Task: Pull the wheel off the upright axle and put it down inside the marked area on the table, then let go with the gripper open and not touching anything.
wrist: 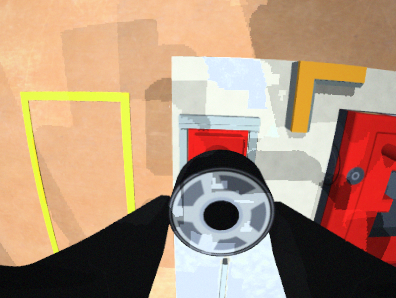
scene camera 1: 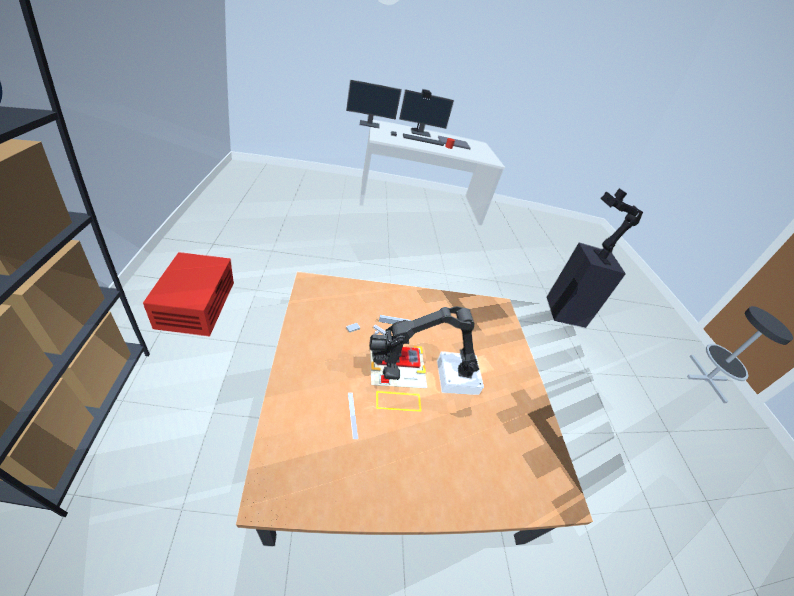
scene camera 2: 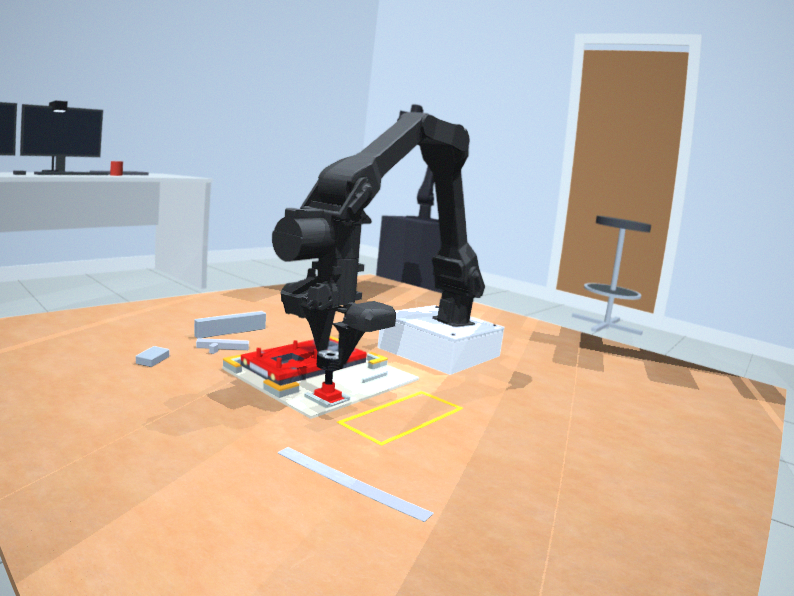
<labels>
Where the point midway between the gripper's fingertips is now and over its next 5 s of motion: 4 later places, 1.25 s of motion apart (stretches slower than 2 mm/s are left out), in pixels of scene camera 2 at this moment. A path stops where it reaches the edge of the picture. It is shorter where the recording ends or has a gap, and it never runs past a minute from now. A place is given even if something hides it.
My gripper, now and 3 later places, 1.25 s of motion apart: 331,360; 345,337; 405,385; 419,345
</labels>
